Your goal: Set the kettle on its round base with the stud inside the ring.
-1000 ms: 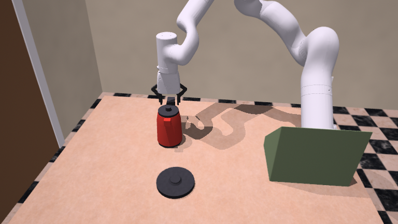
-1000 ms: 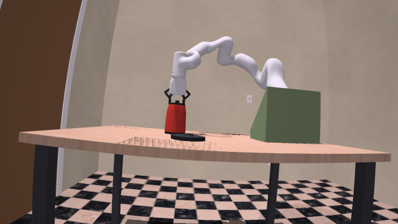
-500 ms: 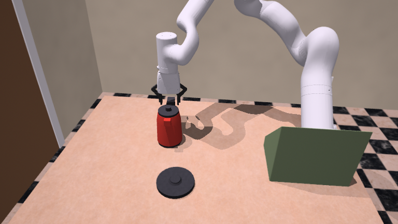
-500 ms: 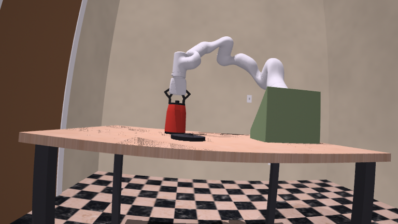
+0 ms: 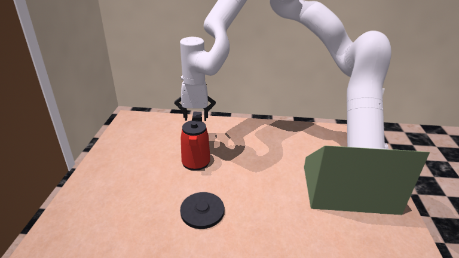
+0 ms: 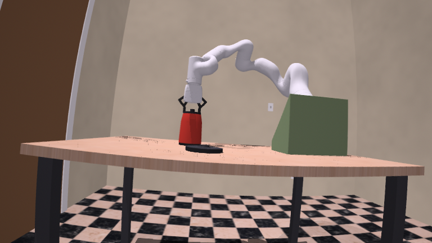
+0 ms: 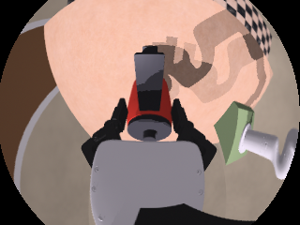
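The red kettle is 3 cm to the left of my hand and 8 cm below it. Also, from my hand: round kettle base (4 cm behind, 33 cm to the left, 16 cm below).
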